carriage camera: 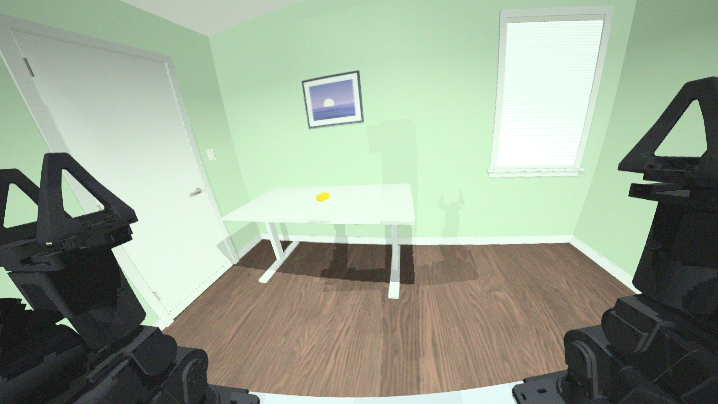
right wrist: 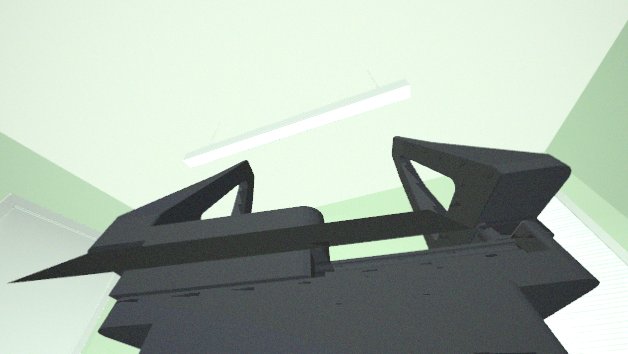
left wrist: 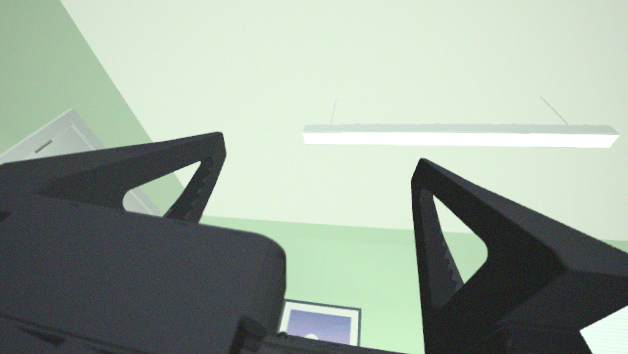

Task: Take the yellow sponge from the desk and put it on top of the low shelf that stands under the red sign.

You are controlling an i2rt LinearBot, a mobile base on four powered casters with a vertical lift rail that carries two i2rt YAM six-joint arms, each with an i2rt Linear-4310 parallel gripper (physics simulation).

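Note:
The yellow sponge lies on the white desk, a little left of the middle of the carriage view. The desk stands by the far wall, across the floor from both grippers. My left gripper is open and empty, raised at the left of the carriage view. My right gripper is open and empty, raised at the right edge of the carriage view, where part of it is cut off. Both wrist views look up past the fingers at the ceiling. The low shelf and the red sign do not show in these views.
Wooden floor lies between my base and the desk, whose legs end in long feet. A white door is on the left wall. A framed picture and a window are on the far wall. A ceiling lamp hangs overhead.

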